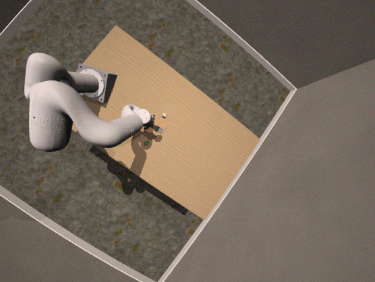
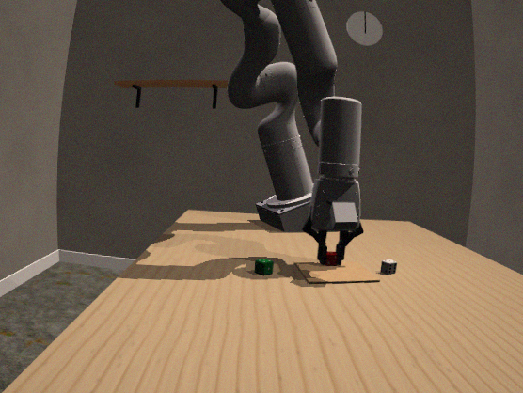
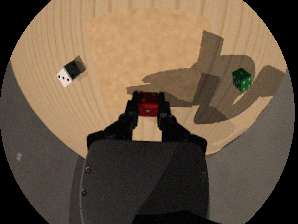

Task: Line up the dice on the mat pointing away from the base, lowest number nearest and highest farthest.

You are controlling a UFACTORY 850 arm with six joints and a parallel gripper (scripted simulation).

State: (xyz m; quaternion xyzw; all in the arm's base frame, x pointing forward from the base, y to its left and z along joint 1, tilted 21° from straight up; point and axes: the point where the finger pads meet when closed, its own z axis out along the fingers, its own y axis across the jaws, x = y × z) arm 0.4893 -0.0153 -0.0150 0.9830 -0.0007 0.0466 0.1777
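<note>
Right now my hand is 1 cm above the red die. Round my hand: white die: 11 cm to the left, 6 cm ahead, 1 cm below; then green die: 14 cm to the right, 6 cm ahead, 1 cm below; then tan mat: 5 cm ahead, 2 cm below.
</note>
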